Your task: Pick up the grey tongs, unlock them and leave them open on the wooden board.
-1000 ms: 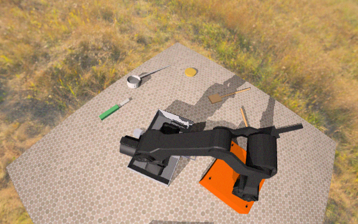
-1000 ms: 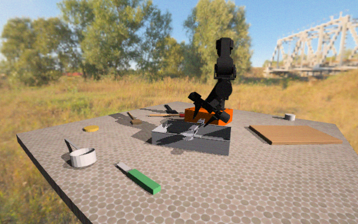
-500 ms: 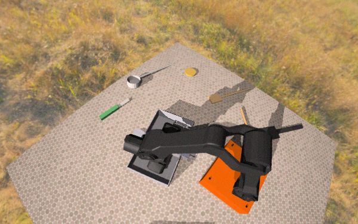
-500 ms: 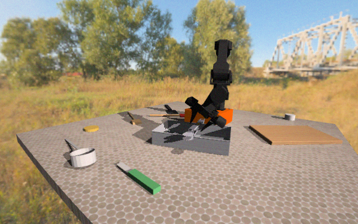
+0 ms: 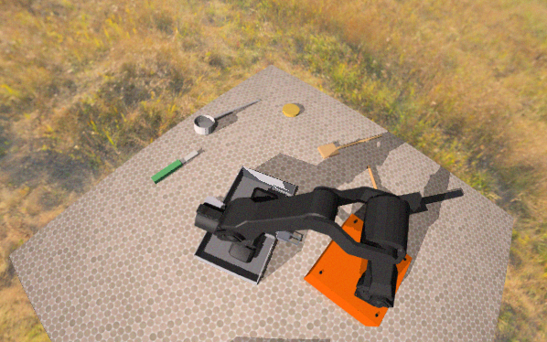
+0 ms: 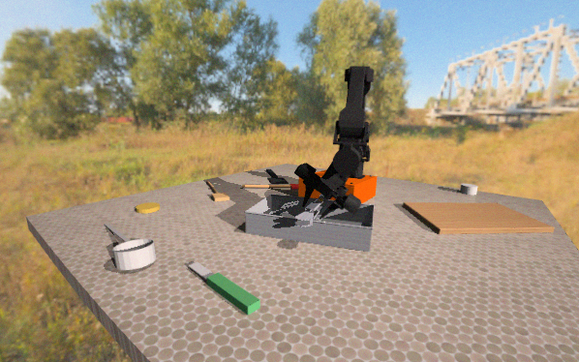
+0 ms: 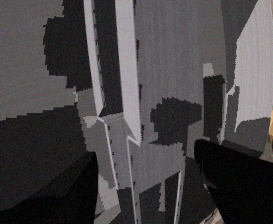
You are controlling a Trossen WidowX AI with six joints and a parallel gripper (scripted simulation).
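Right now the roasting tin is 20 mm to the left of my gripper tip, 20 mm ahead of it and 10 mm below it. Round my gripper tip: green-handled tool (350 mm ahead, 30 mm to the right, 30 mm below); wooden board (420 mm to the left, 290 mm behind, 30 mm below); yellow disc (490 mm to the right, 160 mm ahead, 30 mm below).
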